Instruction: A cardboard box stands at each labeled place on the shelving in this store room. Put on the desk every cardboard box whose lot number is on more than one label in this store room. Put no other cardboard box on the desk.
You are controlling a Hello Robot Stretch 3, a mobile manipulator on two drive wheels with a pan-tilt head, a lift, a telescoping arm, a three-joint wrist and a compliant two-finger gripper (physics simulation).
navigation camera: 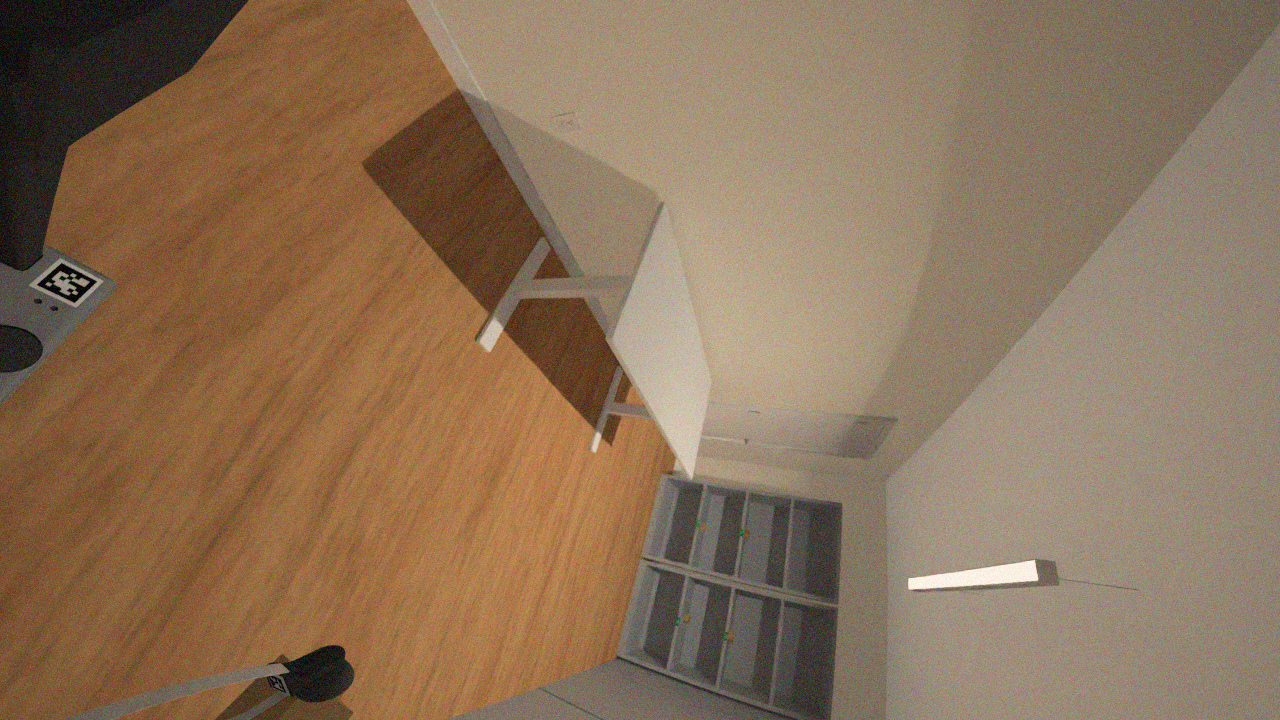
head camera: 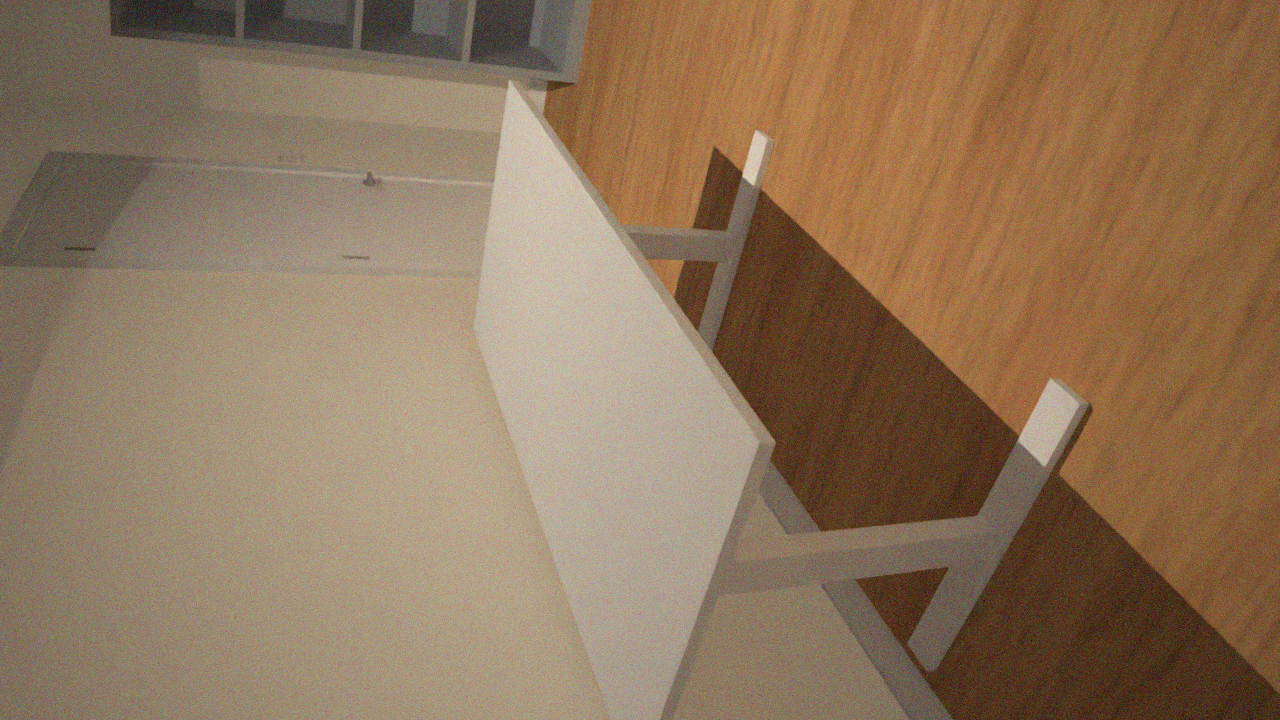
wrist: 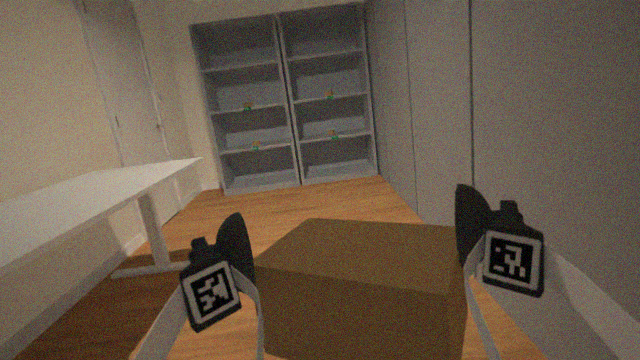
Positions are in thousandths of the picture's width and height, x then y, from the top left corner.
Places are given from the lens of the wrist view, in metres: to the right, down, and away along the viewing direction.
my gripper (wrist: 546,626): 0.02, 0.03, 0.18
white desk (wrist: 71,607): -0.99, 0.14, 1.22
door (wrist: 179,121): -1.73, -1.15, 2.84
The marked spots on the white desk and the door are 2.20 m apart.
